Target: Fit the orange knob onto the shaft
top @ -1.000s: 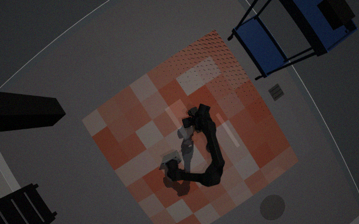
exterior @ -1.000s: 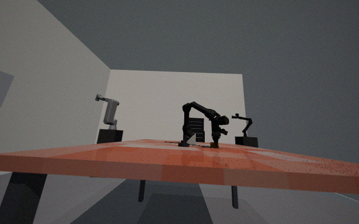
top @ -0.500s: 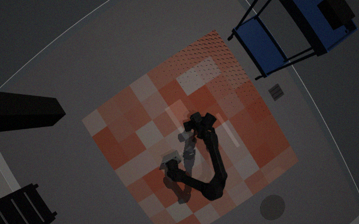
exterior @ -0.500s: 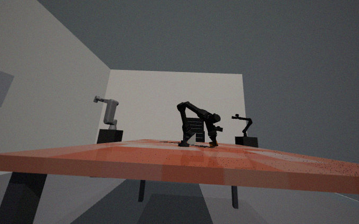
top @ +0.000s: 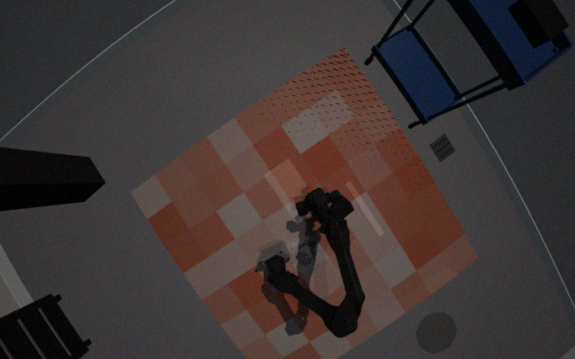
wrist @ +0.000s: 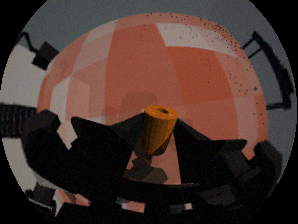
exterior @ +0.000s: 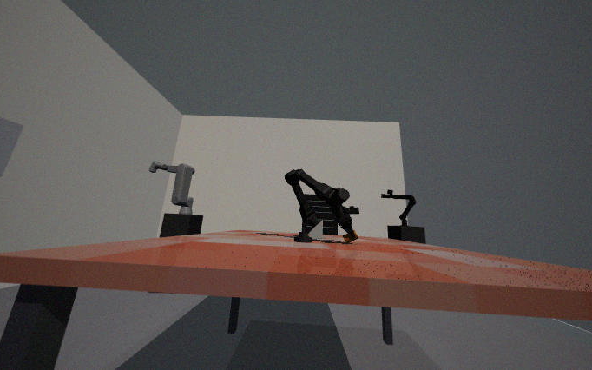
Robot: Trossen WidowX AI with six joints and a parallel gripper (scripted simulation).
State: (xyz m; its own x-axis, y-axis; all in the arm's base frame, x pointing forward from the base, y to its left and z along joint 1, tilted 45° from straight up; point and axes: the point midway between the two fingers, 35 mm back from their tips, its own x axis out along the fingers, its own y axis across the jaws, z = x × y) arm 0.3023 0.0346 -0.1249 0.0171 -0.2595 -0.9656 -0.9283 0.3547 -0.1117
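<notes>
My gripper tip is 1 cm past the orange knob and 2 cm to the left of it. Round my gripper tip: dark round pedestal (1 cm behind, 24 cm to the right).
</notes>
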